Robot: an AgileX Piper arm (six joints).
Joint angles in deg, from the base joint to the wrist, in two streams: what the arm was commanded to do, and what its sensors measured. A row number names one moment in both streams.
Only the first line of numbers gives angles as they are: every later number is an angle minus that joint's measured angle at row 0.
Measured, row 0:
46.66 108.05 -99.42 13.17 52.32 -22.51
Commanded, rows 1 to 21:
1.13 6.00 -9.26 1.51 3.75 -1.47
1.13 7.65 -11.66 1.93 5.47 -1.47
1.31 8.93 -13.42 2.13 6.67 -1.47
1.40 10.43 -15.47 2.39 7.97 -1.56
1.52 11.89 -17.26 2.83 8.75 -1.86
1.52 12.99 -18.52 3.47 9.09 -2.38
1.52 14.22 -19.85 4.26 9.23 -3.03
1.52 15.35 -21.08 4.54 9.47 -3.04
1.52 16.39 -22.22 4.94 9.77 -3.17
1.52 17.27 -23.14 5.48 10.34 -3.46
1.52 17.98 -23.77 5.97 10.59 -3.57
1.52 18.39 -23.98 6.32 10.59 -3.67
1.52 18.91 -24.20 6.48 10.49 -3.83
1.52 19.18 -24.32 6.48 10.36 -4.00
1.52 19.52 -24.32 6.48 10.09 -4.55
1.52 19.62 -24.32 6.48 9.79 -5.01
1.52 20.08 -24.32 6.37 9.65 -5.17
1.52 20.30 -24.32 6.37 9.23 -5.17
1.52 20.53 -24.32 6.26 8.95 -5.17
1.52 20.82 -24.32 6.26 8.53 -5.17
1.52 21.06 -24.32 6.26 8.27 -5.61
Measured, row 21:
1.55 20.17 -23.86 6.10 9.76 -4.52
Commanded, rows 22 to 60:
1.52 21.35 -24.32 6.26 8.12 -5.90
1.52 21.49 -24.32 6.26 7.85 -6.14
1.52 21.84 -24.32 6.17 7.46 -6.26
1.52 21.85 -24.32 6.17 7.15 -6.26
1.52 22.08 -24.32 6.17 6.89 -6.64
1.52 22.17 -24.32 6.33 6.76 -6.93
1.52 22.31 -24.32 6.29 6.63 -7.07
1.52 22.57 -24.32 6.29 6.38 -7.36
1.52 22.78 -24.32 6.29 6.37 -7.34
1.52 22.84 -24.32 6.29 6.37 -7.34
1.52 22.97 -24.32 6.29 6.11 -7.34
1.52 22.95 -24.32 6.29 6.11 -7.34
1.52 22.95 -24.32 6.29 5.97 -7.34
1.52 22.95 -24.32 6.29 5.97 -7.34
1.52 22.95 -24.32 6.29 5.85 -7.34
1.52 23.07 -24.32 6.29 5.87 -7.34
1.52 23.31 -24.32 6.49 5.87 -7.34
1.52 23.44 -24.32 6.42 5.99 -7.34
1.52 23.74 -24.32 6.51 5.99 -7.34
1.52 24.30 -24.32 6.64 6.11 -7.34
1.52 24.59 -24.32 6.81 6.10 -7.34
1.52 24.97 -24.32 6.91 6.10 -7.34
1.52 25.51 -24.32 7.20 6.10 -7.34
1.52 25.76 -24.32 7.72 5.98 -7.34
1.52 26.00 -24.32 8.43 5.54 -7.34
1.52 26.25 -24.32 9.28 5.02 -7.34
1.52 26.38 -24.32 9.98 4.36 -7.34
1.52 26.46 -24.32 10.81 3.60 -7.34
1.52 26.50 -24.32 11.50 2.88 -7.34
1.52 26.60 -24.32 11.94 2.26 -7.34
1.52 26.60 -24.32 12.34 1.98 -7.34
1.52 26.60 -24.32 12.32 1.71 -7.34
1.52 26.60 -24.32 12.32 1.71 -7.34
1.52 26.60 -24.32 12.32 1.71 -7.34
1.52 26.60 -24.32 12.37 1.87 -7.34
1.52 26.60 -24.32 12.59 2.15 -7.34
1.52 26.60 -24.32 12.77 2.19 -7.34
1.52 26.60 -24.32 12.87 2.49 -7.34
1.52 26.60 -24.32 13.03 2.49 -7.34
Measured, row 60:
1.55 26.76 -24.32 10.33 2.36 -7.14
